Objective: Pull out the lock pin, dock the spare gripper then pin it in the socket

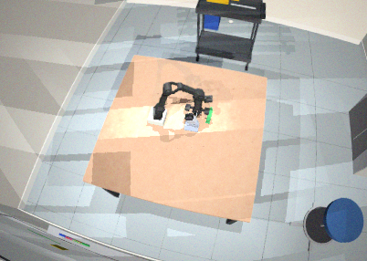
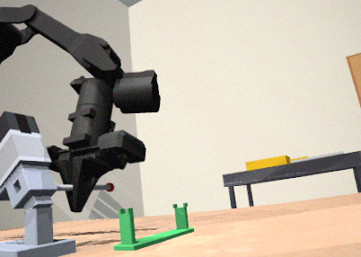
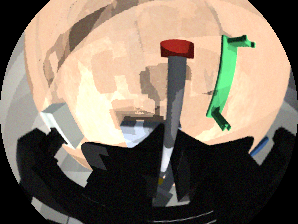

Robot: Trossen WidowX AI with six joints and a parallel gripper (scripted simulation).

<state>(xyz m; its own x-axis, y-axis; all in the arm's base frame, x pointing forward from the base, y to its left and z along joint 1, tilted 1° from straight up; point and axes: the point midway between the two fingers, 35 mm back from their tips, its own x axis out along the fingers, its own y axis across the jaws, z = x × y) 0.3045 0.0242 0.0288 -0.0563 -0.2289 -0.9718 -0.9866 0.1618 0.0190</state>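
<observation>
My gripper tip is now 20 mm past the socket and 70 mm to the left of it. Also, from my gripper tip: spare gripper: 30 mm behind, 70 mm to the right, 70 mm above; then green cradle: 110 mm ahead, 40 mm to the left, 20 mm below.
</observation>
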